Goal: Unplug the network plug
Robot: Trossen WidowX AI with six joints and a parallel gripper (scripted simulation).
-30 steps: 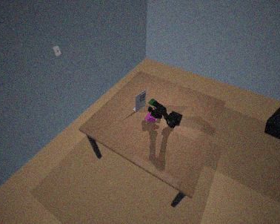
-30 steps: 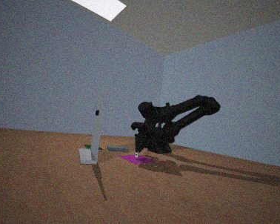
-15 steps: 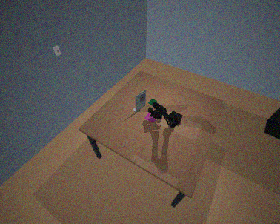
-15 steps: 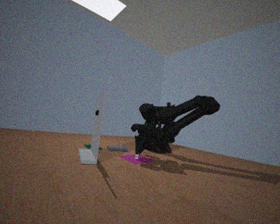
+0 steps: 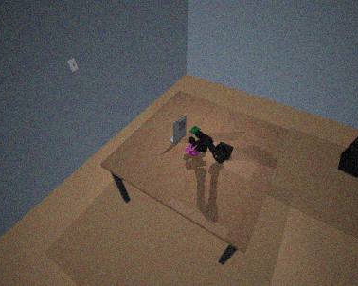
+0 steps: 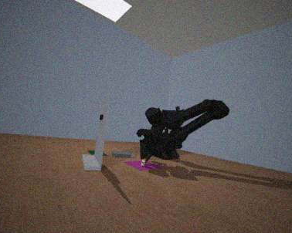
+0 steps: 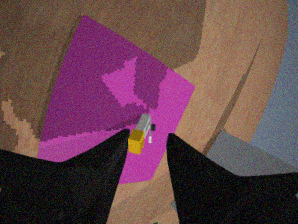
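Right now the yellow network plug is right at my gripper tip. The rest, counted from my gripper tip: marked square 1 cm behind, 2 cm below; then flat grey slab 18 cm to the right, 1 cm below; then upright grey panel 18 cm ahead, 6 cm to the right, 9 cm above.
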